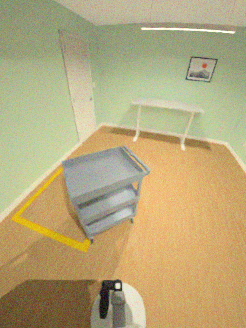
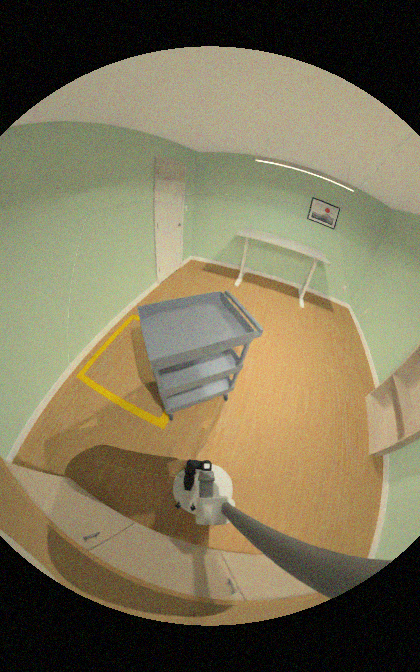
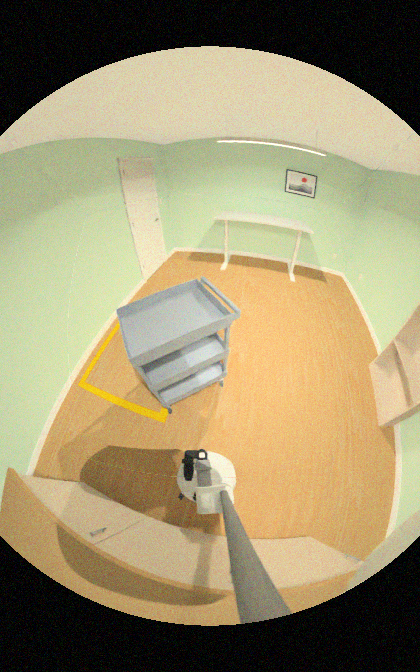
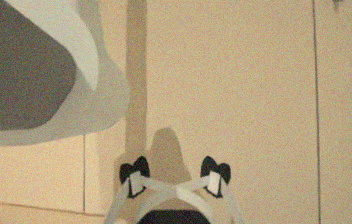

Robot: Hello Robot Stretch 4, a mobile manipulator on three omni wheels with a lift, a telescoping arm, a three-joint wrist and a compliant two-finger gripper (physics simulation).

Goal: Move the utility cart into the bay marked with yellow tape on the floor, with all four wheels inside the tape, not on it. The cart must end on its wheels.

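The grey utility cart with three trays stands upright on its wheels ahead of the robot, turned at an angle. Its handle is on the right side. The yellow tape marks the bay by the left wall. The cart covers part of the tape; its front left wheel is close to the near tape's right end, and its front right wheel is outside to the right. The back wheels are hidden. My gripper is open and empty, facing cabinet fronts, away from the cart.
A low cabinet stands close behind the robot. A white table stands at the far wall. A wooden shelf unit is at the right wall. A door is at the far left.
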